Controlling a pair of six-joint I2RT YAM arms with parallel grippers.
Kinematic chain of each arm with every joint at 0, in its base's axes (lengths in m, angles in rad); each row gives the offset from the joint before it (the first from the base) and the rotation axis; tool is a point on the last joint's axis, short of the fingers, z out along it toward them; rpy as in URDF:
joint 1: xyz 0 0 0.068 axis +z
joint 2: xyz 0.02 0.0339 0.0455 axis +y
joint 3: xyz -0.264 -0.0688 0 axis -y
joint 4: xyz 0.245 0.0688 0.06 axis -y
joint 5: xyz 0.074 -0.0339 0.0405 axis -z
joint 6: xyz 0.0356 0 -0.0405 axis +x
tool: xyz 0 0 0 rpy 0 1.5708 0
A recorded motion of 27 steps. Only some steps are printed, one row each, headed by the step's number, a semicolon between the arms.
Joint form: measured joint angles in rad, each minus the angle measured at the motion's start. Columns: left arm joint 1, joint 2, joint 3, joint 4, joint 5, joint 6; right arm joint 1, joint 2, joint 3, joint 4, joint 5, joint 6.
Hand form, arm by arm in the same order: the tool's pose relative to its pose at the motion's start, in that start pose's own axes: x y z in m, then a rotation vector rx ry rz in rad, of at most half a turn. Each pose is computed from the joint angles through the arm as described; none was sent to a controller.
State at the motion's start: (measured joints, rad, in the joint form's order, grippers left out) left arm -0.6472 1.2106 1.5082 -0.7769 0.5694 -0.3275; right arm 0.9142 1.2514 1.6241 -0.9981 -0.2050 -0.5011
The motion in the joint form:
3: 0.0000 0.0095 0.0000 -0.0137 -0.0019 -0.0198; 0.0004 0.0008 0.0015 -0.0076 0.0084 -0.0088
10: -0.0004 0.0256 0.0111 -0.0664 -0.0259 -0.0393; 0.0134 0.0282 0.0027 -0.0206 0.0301 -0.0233
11: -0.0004 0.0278 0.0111 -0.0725 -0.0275 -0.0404; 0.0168 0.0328 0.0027 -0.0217 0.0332 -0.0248
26: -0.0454 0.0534 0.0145 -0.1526 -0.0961 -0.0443; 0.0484 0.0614 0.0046 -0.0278 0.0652 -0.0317
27: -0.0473 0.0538 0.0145 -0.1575 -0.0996 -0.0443; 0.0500 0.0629 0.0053 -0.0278 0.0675 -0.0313
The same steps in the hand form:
3: 0.0011 0.0025 0.0031 -0.0083 0.0178 -0.0323; 0.0006 0.0001 0.0000 0.0038 0.0099 -0.0077
10: 0.0036 0.0063 0.0062 -0.0474 0.0560 -0.0818; 0.0011 0.0006 0.0107 -0.0060 0.0503 -0.0225
11: 0.0041 0.0070 0.0069 -0.0514 0.0621 -0.0873; 0.0011 0.0009 0.0126 -0.0087 0.0557 -0.0251
26: 0.0141 0.0072 0.0185 -0.1153 0.1479 -0.1181; -0.0008 0.0052 0.0244 -0.0201 0.0903 -0.0467
27: 0.0147 0.0071 0.0188 -0.1189 0.1522 -0.1194; -0.0010 0.0053 0.0249 -0.0197 0.0917 -0.0473

